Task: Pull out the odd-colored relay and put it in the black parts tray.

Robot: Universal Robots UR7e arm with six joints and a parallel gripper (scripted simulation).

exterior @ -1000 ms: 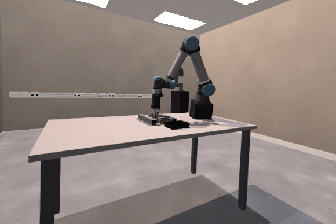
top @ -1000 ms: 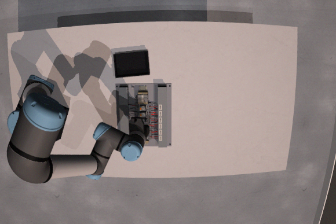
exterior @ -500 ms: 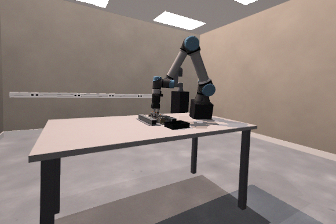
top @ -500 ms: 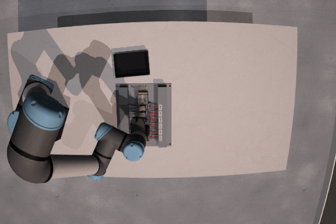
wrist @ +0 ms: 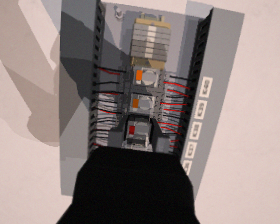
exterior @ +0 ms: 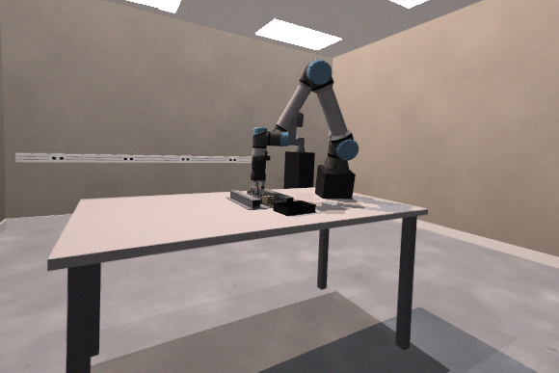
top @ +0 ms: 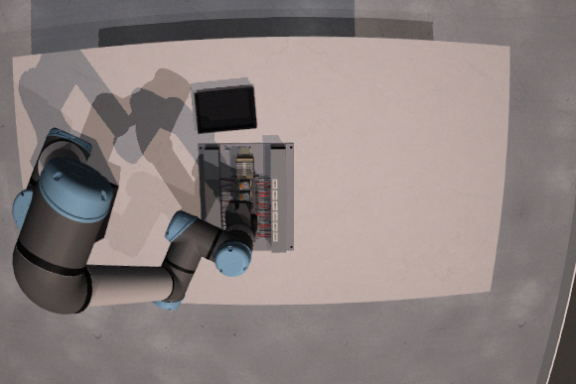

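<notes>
Right now the relay panel is 4 cm below my hand and 1 cm to the left of it. Round my hand: black parts tray: 27 cm to the left, 5 cm below.
</notes>
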